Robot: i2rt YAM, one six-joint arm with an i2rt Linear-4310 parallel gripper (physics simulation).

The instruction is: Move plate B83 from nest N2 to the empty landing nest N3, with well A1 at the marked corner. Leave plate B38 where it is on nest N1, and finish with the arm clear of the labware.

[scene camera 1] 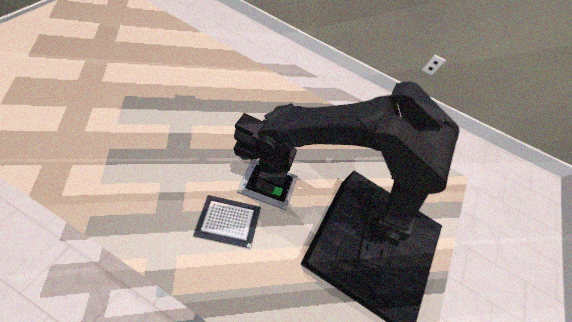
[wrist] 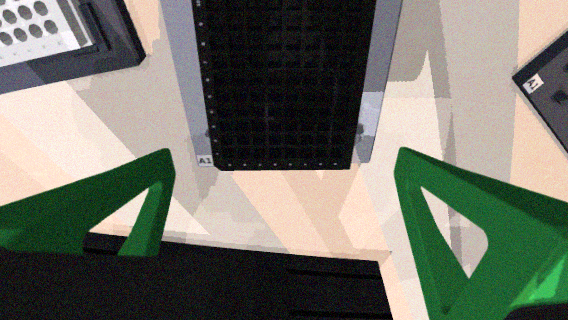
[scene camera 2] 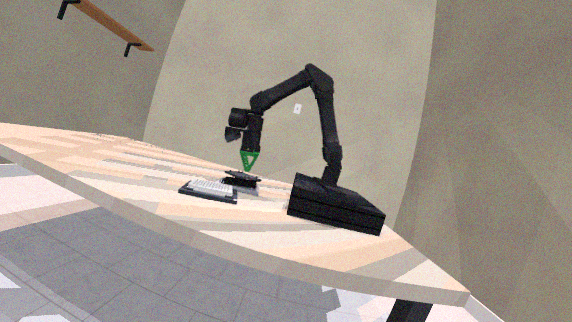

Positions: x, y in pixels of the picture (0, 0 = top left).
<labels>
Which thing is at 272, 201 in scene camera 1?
A grey nest plate.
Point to a grey nest plate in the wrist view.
180, 29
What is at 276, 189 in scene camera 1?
My gripper.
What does my gripper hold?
Nothing.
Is my gripper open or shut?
Open.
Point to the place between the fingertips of my gripper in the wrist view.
284, 160
</labels>
